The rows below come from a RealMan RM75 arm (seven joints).
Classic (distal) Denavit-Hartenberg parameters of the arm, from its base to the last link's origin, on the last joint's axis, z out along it. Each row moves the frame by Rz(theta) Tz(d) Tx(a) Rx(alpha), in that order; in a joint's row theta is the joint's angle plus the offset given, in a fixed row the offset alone. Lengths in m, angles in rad.
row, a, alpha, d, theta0
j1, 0, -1.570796, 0.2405, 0
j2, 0, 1.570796, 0, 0
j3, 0, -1.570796, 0.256, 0
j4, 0, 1.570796, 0, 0
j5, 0, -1.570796, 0.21, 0
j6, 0, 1.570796, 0, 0
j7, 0, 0, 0.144, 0
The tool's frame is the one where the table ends.
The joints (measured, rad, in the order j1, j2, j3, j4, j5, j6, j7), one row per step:
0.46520 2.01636 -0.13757 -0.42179 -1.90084 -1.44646 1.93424
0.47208 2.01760 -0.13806 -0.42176 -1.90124 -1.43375 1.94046
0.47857 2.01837 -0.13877 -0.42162 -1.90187 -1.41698 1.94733
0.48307 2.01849 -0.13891 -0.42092 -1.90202 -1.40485 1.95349
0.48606 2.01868 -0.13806 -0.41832 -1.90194 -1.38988 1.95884
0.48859 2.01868 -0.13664 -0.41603 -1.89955 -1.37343 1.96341
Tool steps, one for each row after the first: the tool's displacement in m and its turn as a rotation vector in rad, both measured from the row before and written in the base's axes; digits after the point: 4 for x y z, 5 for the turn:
-0.0008 0.0029 -0.0006 -0.00094 0.00091 -0.00705
-0.0001 0.0030 -0.0005 -0.00048 -0.00067 -0.01127
0.0001 0.0021 -0.0002 -0.00022 0.00096 -0.00911
0.0009 0.0017 -0.0005 0.00064 0.00140 -0.01349
0.0013 0.0017 0.0001 0.00388 0.00120 -0.01522

